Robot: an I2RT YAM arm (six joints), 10 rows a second.
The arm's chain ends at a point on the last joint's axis. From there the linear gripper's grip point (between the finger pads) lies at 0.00 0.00 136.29 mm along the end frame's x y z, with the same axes.
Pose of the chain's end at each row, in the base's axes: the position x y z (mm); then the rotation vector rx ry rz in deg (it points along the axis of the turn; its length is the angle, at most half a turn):
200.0, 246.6, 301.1, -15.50, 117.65, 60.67
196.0, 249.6, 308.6, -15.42, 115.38, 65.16
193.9, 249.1, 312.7, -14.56, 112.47, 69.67
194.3, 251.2, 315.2, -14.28, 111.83, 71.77
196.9, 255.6, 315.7, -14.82, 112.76, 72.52
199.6, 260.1, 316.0, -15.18, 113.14, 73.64
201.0, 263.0, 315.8, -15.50, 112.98, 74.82
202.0, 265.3, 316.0, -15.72, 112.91, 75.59
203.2, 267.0, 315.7, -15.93, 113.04, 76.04
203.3, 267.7, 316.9, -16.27, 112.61, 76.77
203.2, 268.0, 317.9, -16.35, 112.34, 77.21
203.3, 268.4, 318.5, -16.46, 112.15, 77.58
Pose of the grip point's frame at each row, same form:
275.4, 350.5, 255.3, -15.50, 117.65, 60.67
268.7, 358.2, 269.8, -15.42, 115.38, 65.16
264.9, 361.5, 282.4, -14.56, 112.47, 69.67
263.6, 365.3, 287.6, -14.28, 111.83, 71.77
263.9, 370.7, 286.7, -14.82, 112.76, 72.52
264.5, 376.4, 287.0, -15.18, 113.14, 73.64
264.2, 380.5, 287.8, -15.50, 112.98, 74.82
264.1, 383.5, 288.6, -15.72, 112.91, 75.59
264.4, 385.7, 288.4, -15.93, 113.04, 76.04
263.5, 387.1, 290.8, -16.27, 112.61, 76.77
263.0, 387.8, 292.5, -16.35, 112.34, 77.21
262.7, 388.5, 293.7, -16.46, 112.15, 77.58

